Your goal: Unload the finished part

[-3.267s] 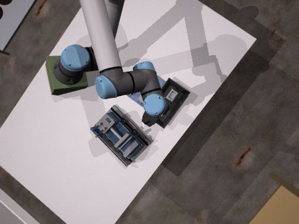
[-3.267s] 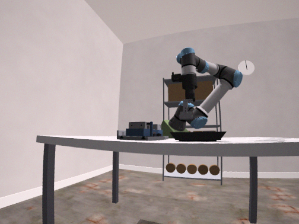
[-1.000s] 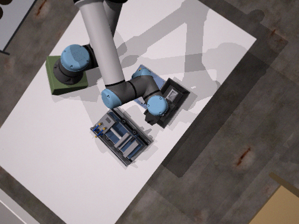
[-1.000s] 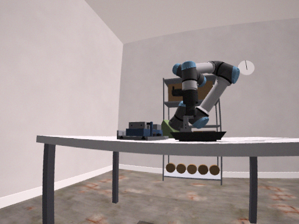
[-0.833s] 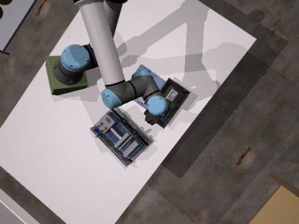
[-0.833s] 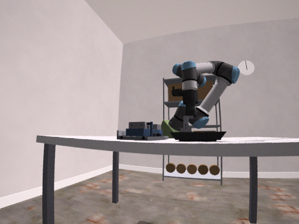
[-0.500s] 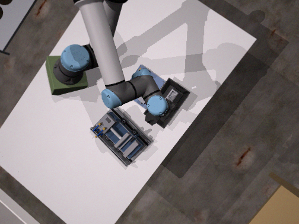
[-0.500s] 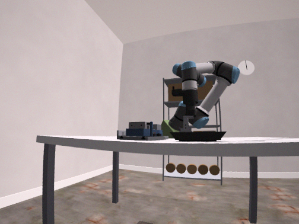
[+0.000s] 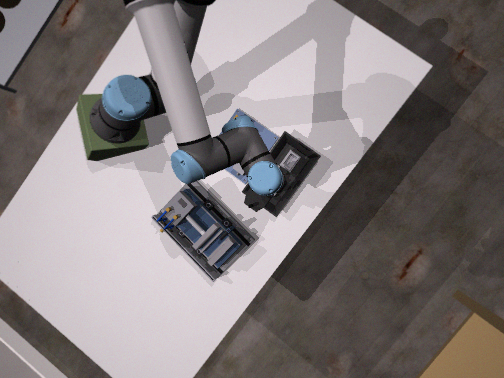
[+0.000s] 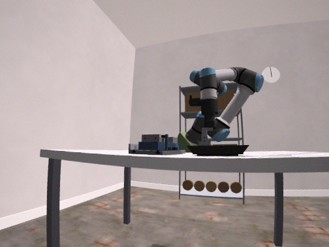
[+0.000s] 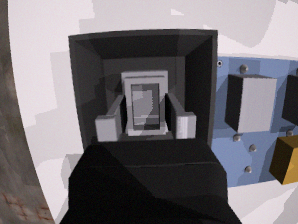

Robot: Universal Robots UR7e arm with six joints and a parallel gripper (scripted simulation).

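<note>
Now: the grey block 120 mm behind my hand, 40 mm below it and 20 mm to the right of it. From my hand the other things lie so: blue fixture plate (170 mm behind, 70 mm below, 10 mm to the left); brass block (230 mm behind, 40 mm to the left, 40 mm below); blue vise (260 mm to the right, 40 mm behind, 30 mm below).
</note>
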